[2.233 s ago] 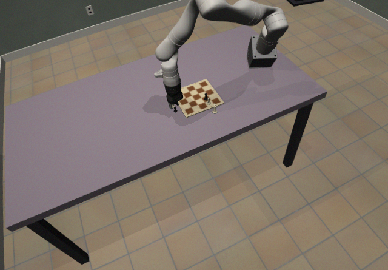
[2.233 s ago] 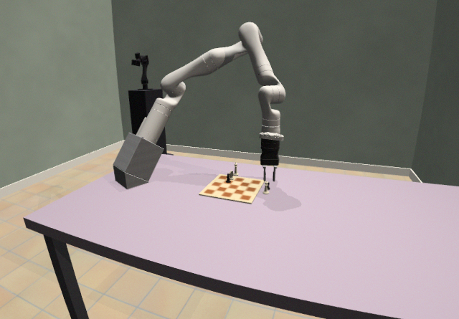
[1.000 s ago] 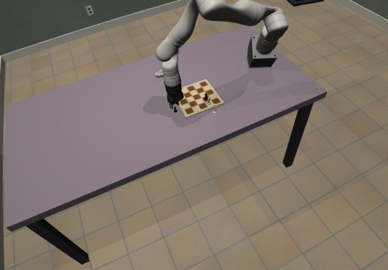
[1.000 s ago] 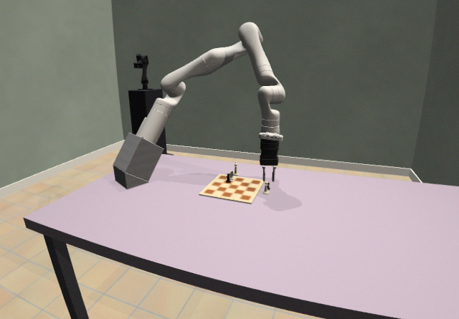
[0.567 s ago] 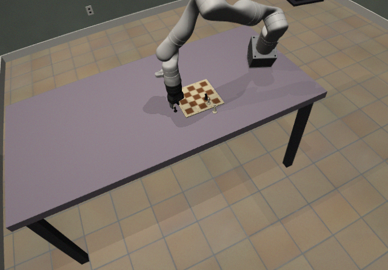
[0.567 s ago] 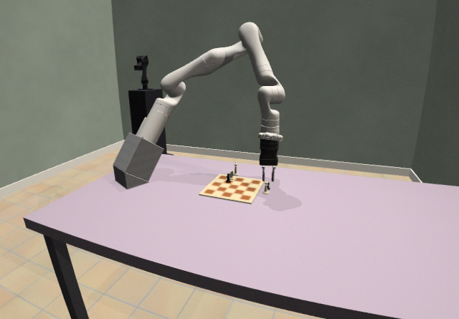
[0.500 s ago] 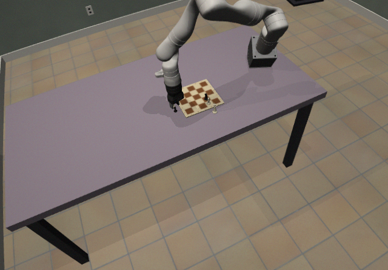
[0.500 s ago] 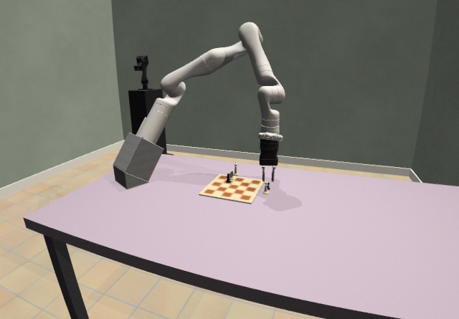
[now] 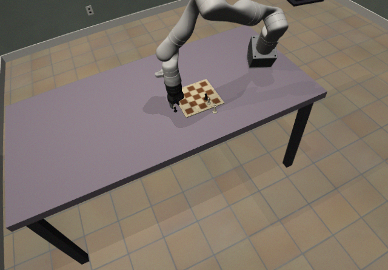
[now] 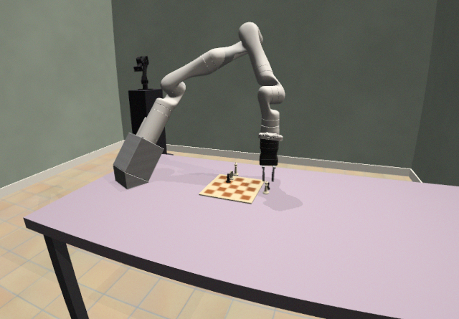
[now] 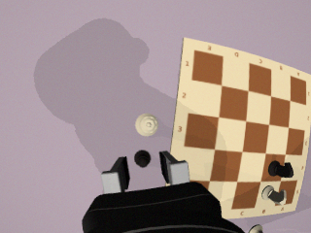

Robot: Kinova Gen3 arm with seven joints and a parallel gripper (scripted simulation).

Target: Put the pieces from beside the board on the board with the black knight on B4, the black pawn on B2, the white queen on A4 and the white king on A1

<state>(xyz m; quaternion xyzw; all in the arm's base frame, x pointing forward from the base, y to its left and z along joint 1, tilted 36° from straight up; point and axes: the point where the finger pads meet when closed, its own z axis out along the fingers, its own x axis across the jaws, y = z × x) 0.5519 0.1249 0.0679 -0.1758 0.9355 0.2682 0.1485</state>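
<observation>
Right now the black pawn is 40 mm below my hand. Also, from my hand: chessboard 130 mm behind, 60 mm to the right, 50 mm below; black knight 170 mm behind, 30 mm to the right, 30 mm below.
</observation>
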